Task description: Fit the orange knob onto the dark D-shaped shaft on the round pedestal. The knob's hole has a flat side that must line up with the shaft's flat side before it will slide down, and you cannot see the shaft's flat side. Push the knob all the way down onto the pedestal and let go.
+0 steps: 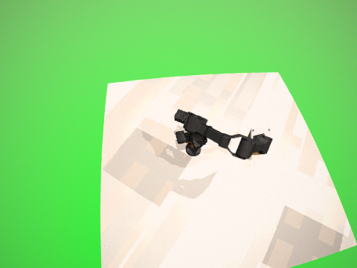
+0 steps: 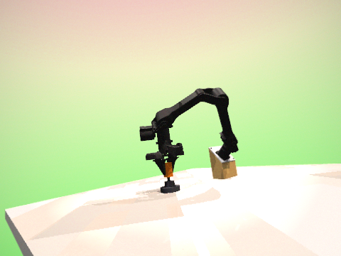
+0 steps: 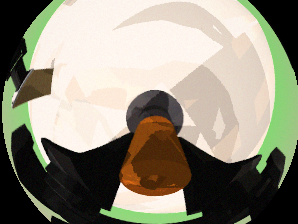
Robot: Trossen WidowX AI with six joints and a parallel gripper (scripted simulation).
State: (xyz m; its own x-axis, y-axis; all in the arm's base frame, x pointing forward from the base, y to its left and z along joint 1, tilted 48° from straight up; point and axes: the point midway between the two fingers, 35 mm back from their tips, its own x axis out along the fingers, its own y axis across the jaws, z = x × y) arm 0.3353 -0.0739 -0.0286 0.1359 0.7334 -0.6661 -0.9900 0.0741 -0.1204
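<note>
The orange knob lies 2 cm above my gripper tip. Also, from my gripper tip: dark round pedestal: 4 cm below.
</note>
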